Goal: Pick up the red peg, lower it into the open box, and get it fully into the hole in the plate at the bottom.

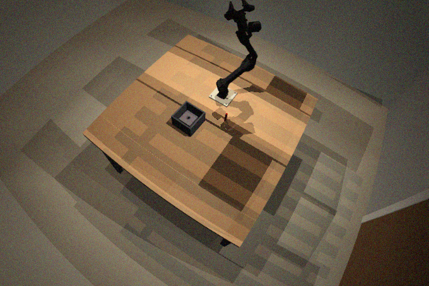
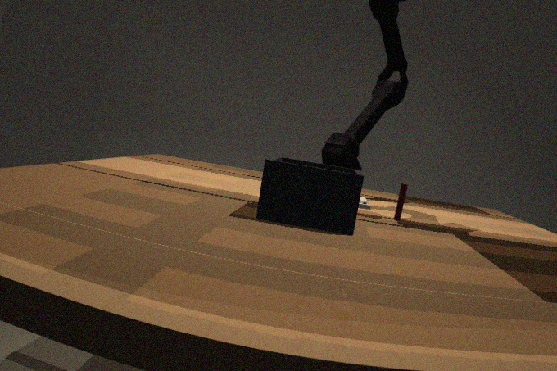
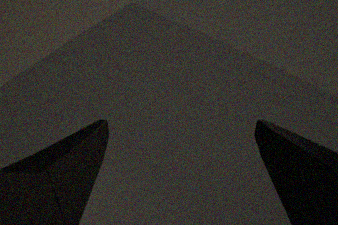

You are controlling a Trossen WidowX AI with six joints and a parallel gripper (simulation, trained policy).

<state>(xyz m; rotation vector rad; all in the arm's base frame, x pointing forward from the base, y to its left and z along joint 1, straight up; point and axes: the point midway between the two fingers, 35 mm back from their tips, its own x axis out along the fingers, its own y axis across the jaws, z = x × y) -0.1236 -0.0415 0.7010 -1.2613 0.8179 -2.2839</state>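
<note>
The red peg lies 690 mm below my gripper tip, 320 mm ahead of it and 190 mm to the left of it. Round my gripper tip: dark box: 710 mm below, 470 mm ahead, 10 mm to the right; grey plate: 690 mm below, 470 mm ahead, 10 mm to the right.
</note>
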